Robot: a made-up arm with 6 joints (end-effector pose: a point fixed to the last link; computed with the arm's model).
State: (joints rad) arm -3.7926 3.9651 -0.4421 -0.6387 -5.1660 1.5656
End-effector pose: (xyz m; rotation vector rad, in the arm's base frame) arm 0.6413 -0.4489 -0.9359 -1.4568 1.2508 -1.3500
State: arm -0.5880 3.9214 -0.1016 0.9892 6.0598 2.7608
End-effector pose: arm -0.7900 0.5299 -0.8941 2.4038 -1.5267 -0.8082
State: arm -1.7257 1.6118 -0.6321 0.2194 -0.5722 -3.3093
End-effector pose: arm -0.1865 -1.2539 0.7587 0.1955 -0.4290 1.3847
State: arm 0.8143 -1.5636 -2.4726 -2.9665 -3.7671 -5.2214
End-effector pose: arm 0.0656 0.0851 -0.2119 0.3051 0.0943 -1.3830
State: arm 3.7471 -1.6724 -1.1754 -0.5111 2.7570 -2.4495
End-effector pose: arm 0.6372 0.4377 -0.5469 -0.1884 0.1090 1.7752
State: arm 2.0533 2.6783 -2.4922 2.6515 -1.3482 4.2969
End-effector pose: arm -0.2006 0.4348 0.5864 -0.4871 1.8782 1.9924
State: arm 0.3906 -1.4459 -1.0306 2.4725 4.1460 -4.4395
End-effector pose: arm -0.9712 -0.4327 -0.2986 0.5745 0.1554 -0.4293
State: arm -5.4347 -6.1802 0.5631 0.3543 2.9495 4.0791
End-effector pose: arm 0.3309 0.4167 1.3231 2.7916 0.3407 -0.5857
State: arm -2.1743 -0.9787 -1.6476 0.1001 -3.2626 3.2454
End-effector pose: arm 0.4812 0.6596 -0.1319 0.2012 -0.3583 0.9610
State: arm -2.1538 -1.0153 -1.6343 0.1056 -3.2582 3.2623
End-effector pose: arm 0.4648 0.6650 -0.1569 0.1944 -0.3409 0.9936
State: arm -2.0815 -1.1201 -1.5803 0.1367 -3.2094 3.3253
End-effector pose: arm 0.4096 0.6869 -0.2244 0.1994 -0.3396 1.0956
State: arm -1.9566 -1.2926 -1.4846 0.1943 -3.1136 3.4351
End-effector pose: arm 0.3086 0.7062 -0.3353 0.2120 -0.3624 1.2658
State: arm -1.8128 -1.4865 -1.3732 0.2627 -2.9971 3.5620
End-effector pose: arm 0.1891 0.6949 -0.4589 0.2211 -0.4077 1.4572
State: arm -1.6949 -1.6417 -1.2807 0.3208 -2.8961 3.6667
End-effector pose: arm 0.0956 0.6597 -0.5551 0.2241 -0.4622 1.6106
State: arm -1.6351 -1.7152 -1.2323 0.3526 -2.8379 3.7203
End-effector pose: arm 0.0517 0.6373 -0.5994 0.2286 -0.5061 1.6838
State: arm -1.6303 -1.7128 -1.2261 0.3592 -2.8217 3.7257
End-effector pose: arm 0.0482 0.6429 -0.5978 0.2389 -0.5315 1.6821
